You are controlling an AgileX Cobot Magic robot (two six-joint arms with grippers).
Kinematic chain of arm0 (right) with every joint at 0, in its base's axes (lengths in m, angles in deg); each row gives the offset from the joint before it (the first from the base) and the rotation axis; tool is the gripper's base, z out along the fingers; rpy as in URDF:
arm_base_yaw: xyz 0 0 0.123 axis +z
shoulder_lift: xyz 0 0 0 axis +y
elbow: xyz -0.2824 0 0.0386 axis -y
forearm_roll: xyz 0.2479 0 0.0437 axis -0.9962 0 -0.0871
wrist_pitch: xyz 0 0 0 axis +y
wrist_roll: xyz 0.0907 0 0.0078 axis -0.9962 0 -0.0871
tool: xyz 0 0 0 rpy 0 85 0
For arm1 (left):
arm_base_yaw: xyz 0 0 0.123 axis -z
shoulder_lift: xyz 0 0 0 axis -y
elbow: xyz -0.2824 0 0.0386 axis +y
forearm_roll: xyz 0.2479 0 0.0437 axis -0.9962 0 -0.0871
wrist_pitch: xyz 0 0 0 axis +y
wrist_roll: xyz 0.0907 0 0.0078 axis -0.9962 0 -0.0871
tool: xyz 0 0 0 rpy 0 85 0
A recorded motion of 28 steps. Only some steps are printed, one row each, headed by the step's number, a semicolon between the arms.
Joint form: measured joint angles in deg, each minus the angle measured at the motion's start. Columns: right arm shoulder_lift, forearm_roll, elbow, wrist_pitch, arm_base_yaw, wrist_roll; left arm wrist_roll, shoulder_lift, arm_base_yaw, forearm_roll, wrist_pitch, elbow.
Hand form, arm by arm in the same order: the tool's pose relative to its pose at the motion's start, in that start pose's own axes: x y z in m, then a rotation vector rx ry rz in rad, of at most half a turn. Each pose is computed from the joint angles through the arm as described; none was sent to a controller.
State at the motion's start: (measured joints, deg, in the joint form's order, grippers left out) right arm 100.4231 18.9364 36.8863 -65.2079 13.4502 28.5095; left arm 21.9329 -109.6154 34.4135 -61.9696 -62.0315 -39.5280
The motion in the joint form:
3: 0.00 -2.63 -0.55 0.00 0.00 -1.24; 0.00 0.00 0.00 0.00 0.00 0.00
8: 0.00 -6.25 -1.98 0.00 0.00 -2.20; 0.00 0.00 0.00 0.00 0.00 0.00
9: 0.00 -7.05 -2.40 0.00 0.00 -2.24; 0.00 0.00 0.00 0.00 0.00 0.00
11: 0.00 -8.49 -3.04 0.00 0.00 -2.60; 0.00 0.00 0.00 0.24 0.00 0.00
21: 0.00 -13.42 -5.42 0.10 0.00 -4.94; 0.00 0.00 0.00 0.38 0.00 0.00
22: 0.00 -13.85 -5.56 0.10 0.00 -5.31; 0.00 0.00 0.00 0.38 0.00 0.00
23: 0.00 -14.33 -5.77 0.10 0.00 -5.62; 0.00 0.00 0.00 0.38 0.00 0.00
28: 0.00 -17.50 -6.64 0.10 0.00 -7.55; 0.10 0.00 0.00 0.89 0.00 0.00
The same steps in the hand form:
3: 0.0031 -0.0016 -0.0021 0.0315 0.0270 0.0435; 0.0000 0.0000 0.0000 0.0000 0.0000 0.0000
8: 0.0091 -0.0016 -0.0077 0.0691 0.0733 0.0927; 0.0000 0.0000 0.0000 0.0000 0.0000 0.0000
9: 0.0107 -0.0012 -0.0093 0.0765 0.0851 0.1007; 0.0000 0.0000 0.0000 0.0000 0.0000 0.0000
11: 0.0132 -0.0010 -0.0120 0.0911 0.1046 0.1196; -0.0001 0.0003 0.0000 -0.0034 -0.0014 -0.0020
21: 0.0223 0.0006 -0.0223 0.1420 0.1746 0.2024; -0.0002 0.0005 0.0000 -0.0054 -0.0022 -0.0031
22: 0.0229 0.0005 -0.0230 0.1475 0.1793 0.2121; -0.0002 0.0005 0.0000 -0.0054 -0.0022 -0.0031
23: 0.0238 0.0006 -0.0240 0.1532 0.1855 0.2213; -0.0002 0.0005 0.0000 -0.0054 -0.0022 -0.0031
28: 0.0281 -0.0004 -0.0285 0.1954 0.2183 0.2777; -0.0005 0.0012 0.0000 -0.0127 -0.0051 -0.0090

